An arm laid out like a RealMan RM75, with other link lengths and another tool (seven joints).
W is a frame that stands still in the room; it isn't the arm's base.
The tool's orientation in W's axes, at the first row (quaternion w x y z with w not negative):
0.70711, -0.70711, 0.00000, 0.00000
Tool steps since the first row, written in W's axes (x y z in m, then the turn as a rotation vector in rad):
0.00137, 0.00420, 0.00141, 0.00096, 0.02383, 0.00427
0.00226, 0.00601, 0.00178, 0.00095, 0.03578, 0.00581
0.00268, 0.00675, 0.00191, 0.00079, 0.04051, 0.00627
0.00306, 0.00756, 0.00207, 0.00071, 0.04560, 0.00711
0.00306, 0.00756, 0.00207, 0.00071, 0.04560, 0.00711
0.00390, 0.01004, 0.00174, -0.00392, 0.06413, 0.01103
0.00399, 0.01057, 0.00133, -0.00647, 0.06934, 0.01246
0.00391, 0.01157, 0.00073, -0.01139, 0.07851, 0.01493
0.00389, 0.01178, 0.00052, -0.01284, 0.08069, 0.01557
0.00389, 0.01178, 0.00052, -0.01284, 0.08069, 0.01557
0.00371, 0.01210, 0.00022, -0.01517, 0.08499, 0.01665
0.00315, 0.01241, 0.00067, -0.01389, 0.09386, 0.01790
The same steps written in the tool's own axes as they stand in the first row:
0.00137, -0.00141, 0.00420, 0.00096, -0.00427, 0.02383
0.00226, -0.00178, 0.00601, 0.00095, -0.00581, 0.03578
0.00268, -0.00191, 0.00675, 0.00079, -0.00627, 0.04051
0.00306, -0.00207, 0.00756, 0.00071, -0.00711, 0.04560
0.00306, -0.00207, 0.00756, 0.00071, -0.00711, 0.04560
0.00390, -0.00174, 0.01004, -0.00392, -0.01103, 0.06413
0.00399, -0.00133, 0.01057, -0.00647, -0.01246, 0.06934
0.00391, -0.00073, 0.01157, -0.01139, -0.01493, 0.07851
0.00389, -0.00052, 0.01178, -0.01284, -0.01557, 0.08069
0.00389, -0.00052, 0.01178, -0.01284, -0.01557, 0.08069
0.00371, -0.00022, 0.01210, -0.01517, -0.01665, 0.08499
0.00315, -0.00067, 0.01241, -0.01389, -0.01790, 0.09386

